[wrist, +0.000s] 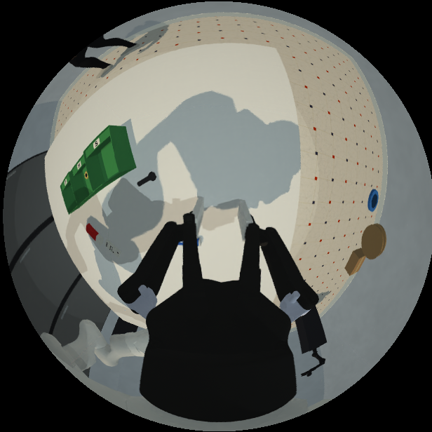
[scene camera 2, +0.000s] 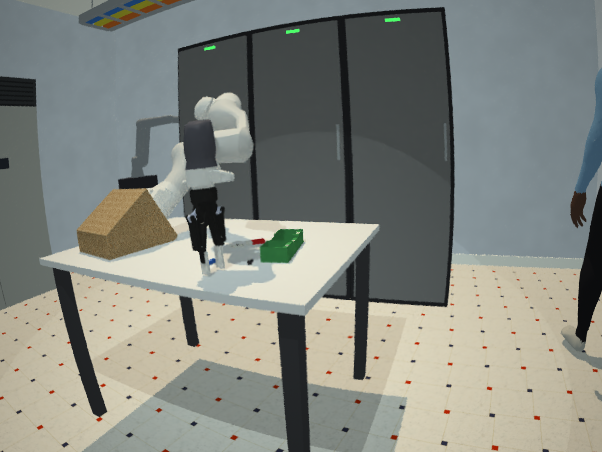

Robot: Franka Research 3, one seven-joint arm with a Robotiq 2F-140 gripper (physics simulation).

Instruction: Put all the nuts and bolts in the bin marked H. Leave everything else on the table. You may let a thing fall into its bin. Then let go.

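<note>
A black bolt point(scene camera 2: 250, 262) point(wrist: 147, 179) lies on the table beside the green three-part bin point(scene camera 2: 279, 254) point(wrist: 129, 150). The middle compartment bears a label that reads as H in the wrist view, and a brass-coloured nut point(wrist: 86, 175) is in it. My gripper point(scene camera 2: 212, 267) point(wrist: 220, 206) is partly open and empty, pointing down low over the table, to the left of the bolt in the scene view. A blue battery point(scene camera 2: 212, 261) point(wrist: 189, 243) lies by the fingers, partly hidden behind one finger in the wrist view.
A pale object with dark marks point(wrist: 111, 247) and a red end point(scene camera 2: 258, 241) point(wrist: 92, 231) lies on the table point(scene camera 2: 325, 250) near the bin. A brown wedge-shaped block point(scene camera 2: 125, 225) stands at the table's left. A person point(scene camera 2: 590, 250) stands beyond the table at the right.
</note>
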